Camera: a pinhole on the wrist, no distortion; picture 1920 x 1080 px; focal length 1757.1 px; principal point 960.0 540.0 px. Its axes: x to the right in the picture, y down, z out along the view. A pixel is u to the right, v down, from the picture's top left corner.
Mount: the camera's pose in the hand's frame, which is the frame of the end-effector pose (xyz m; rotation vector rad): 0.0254 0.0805 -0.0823 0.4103 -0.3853 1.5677
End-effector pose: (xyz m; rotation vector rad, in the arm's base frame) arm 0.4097 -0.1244 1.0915 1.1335 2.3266 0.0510
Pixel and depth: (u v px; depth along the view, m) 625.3 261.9 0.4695
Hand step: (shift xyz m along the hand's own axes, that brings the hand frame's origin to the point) 0.1132 -0.2221 0.2847
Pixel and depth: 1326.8 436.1 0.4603
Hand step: 0.0607 -0.0571 0.3668
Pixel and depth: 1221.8 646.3 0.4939
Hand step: 0.0051 -0.0950 0.3857
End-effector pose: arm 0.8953 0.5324 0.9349 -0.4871 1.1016 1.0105
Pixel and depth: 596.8 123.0 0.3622
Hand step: 0.1219 -0.1570 0.1978
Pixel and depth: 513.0 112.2 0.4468
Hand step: 0.1478 -0.2310 0.2529
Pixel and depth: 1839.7 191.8 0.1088
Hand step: 0.0480 0.0763 0.0391
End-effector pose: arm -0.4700 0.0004 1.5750 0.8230 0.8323 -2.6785
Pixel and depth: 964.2 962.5 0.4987
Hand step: -0.0827 -0.1639 0.3555
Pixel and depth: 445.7 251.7 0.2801
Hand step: 0.0802 -0.1250 0.1228
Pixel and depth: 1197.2 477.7 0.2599
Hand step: 0.0397 -0.0142 0.1620
